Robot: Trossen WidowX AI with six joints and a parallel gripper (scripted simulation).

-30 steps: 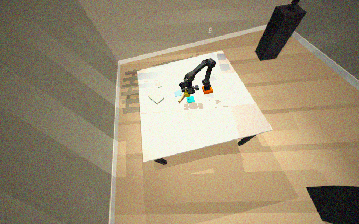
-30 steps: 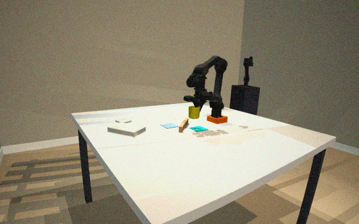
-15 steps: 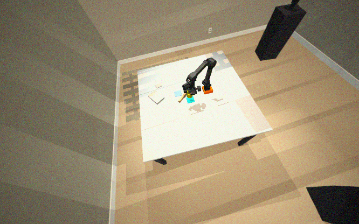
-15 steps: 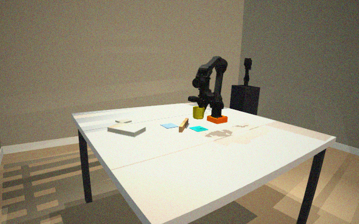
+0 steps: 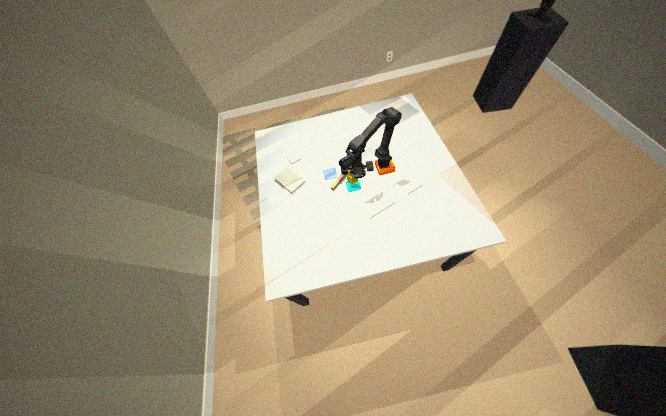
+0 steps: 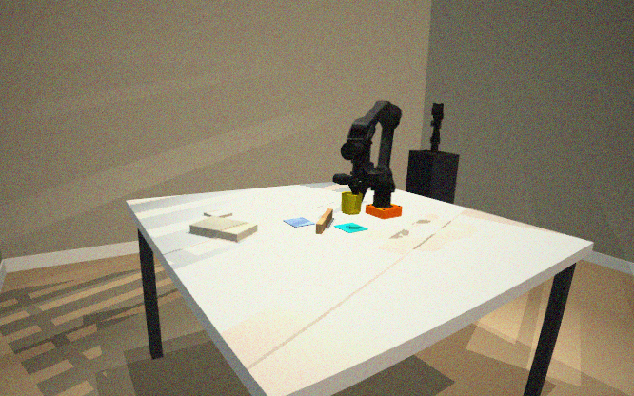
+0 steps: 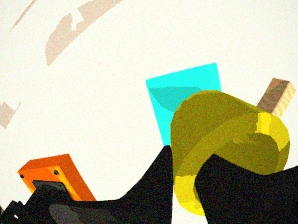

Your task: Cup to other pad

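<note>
Right now my gripper tip is 30 mm short of the cyan pad and 100 mm above it. From my gripper tip the other things lie so: wooden bar 100 mm ahead, 50 mm to the right, 80 mm below; yellow cup 30 mm ahead; blue pad 170 mm ahead, 110 mm to the right, 100 mm below.
</note>
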